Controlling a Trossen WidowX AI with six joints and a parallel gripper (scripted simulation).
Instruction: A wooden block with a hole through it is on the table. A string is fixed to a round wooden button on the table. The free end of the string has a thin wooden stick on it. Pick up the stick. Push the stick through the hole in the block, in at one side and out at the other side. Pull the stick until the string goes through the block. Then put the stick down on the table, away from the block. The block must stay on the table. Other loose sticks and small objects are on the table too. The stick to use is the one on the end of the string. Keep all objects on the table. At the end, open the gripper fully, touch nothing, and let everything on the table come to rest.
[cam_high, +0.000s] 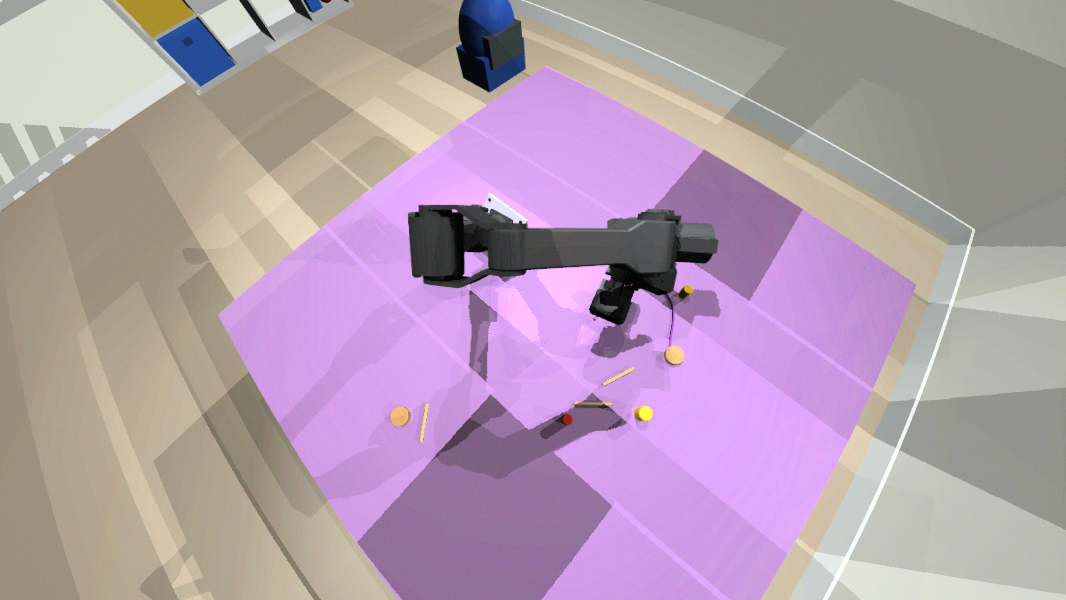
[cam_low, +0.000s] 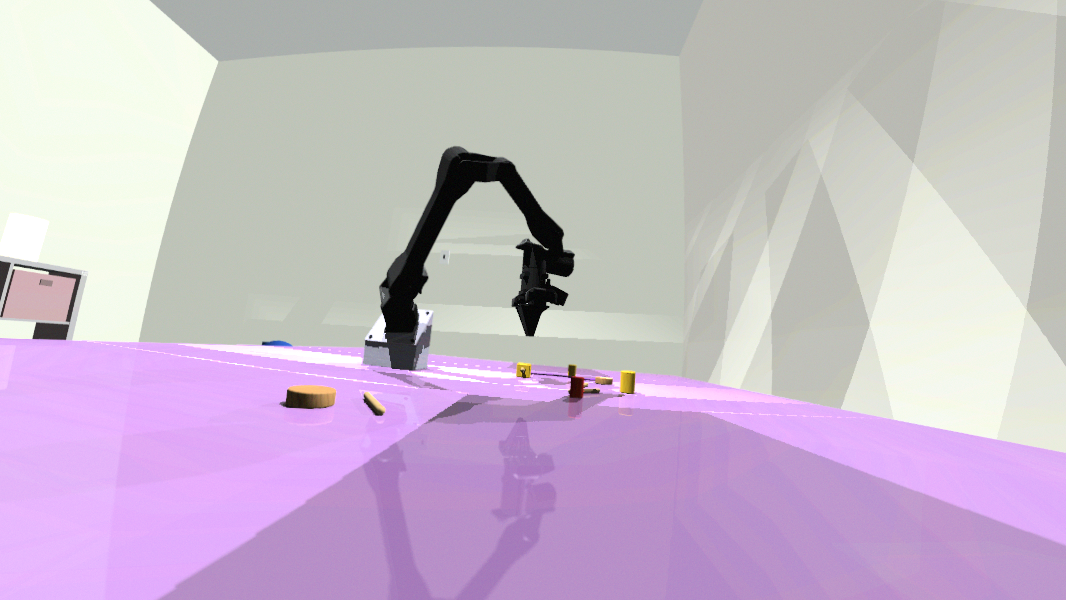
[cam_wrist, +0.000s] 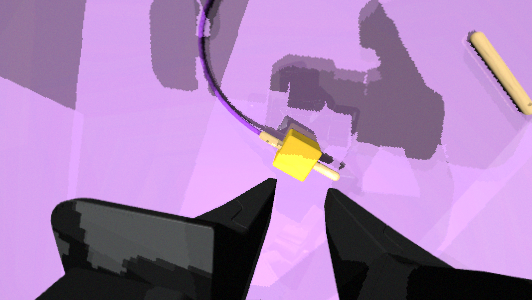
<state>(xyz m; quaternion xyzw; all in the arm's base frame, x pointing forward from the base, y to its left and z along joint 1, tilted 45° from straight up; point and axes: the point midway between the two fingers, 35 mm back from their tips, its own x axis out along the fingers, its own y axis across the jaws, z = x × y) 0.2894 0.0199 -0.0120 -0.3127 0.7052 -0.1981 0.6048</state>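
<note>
Right now the yellow wooden block is 8 cm below my gripper tip and 1 cm behind it. Also, from my gripper tip: thin stick: 8 cm below, 1 cm to the left, 1 cm behind; then red piece: 26 cm to the right, 8 cm below, 7 cm ahead.
</note>
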